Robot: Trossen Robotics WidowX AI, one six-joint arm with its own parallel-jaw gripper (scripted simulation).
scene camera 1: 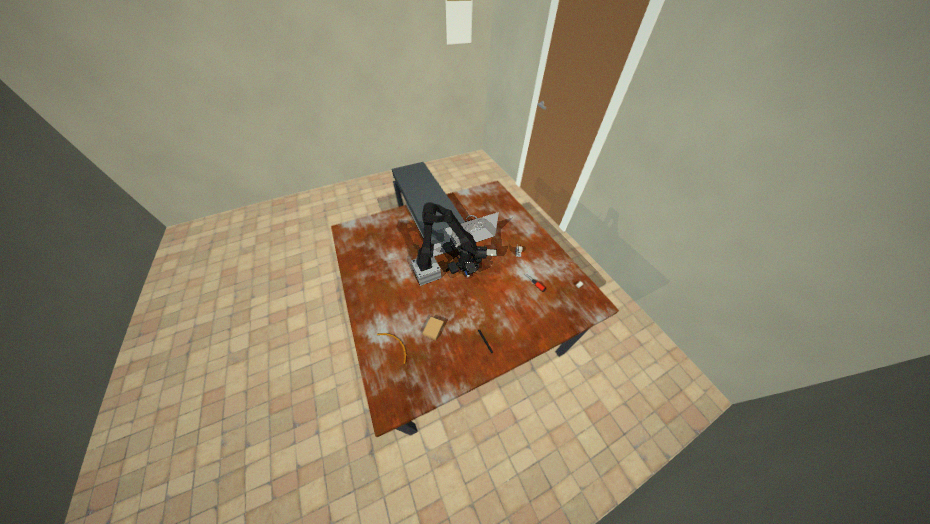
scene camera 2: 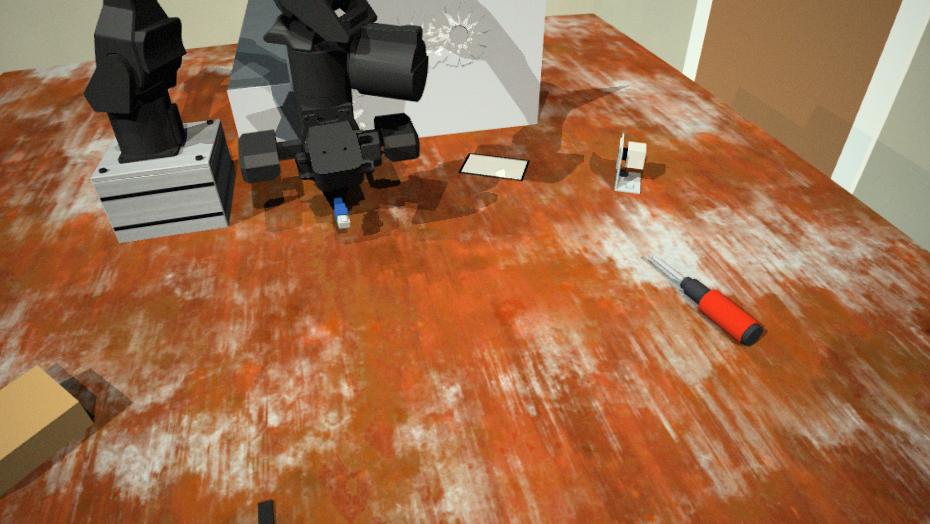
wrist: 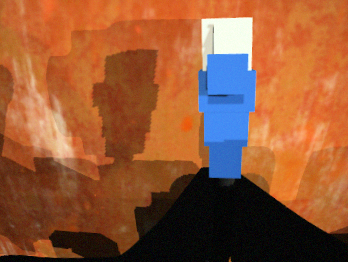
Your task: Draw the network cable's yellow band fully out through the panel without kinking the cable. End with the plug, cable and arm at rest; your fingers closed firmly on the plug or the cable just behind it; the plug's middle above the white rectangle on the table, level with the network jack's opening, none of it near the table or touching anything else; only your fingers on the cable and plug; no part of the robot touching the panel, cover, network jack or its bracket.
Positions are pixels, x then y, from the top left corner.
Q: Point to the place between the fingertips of the gripper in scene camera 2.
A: At 337,207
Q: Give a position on a red-handled screwdriver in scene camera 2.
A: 741,326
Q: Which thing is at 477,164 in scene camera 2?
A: A white rectangle.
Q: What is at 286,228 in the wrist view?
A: The gripper.
